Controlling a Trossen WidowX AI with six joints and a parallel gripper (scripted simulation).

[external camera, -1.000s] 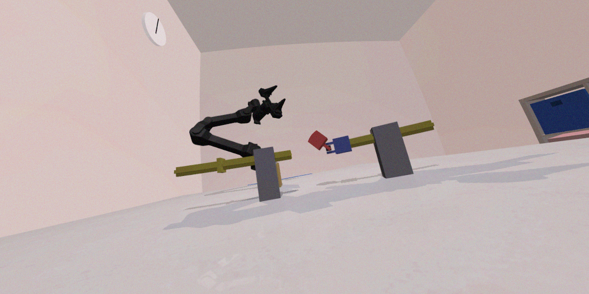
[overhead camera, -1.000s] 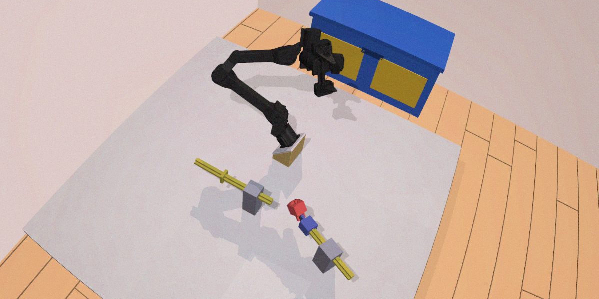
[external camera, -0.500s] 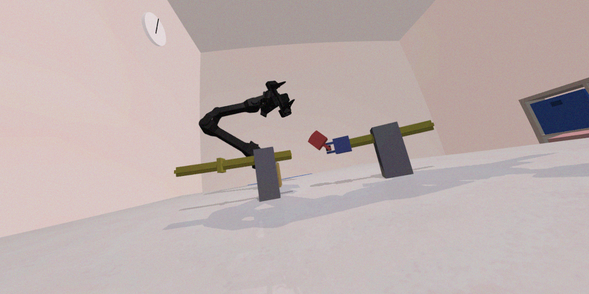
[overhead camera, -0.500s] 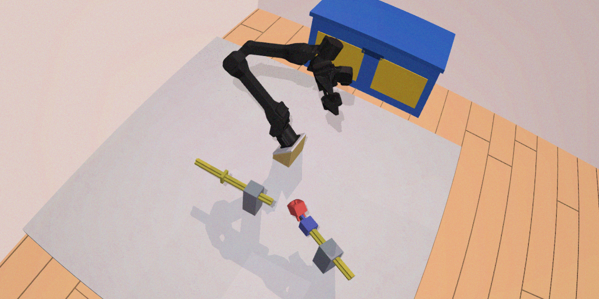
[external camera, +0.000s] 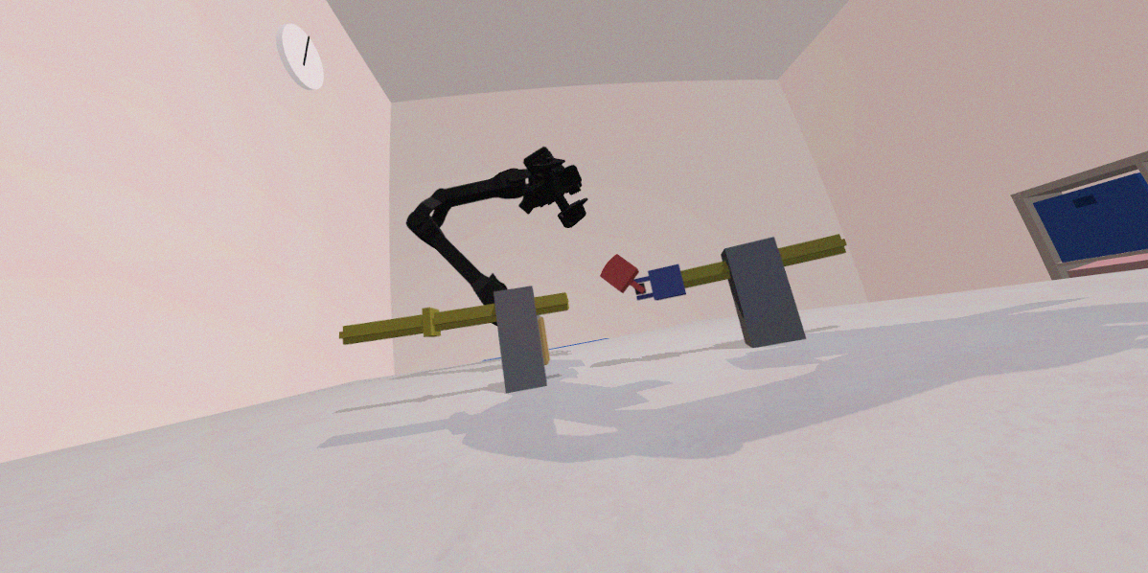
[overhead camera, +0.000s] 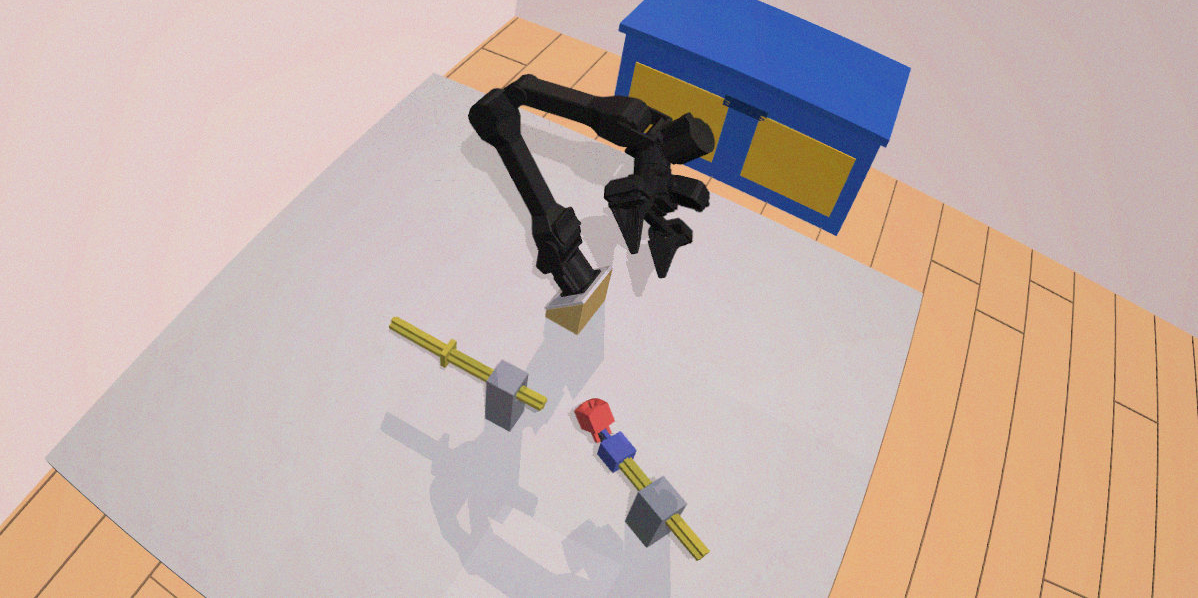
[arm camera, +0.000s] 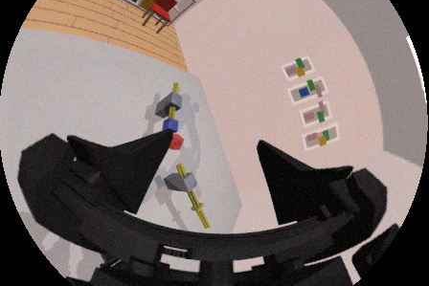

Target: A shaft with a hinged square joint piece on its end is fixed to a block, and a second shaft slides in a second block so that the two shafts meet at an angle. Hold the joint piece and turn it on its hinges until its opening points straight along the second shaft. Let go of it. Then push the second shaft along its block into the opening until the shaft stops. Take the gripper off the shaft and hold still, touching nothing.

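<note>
The red joint piece lies 13 cm ahead of my gripper tip, 2 cm to the left of it and 23 cm below it.
</note>
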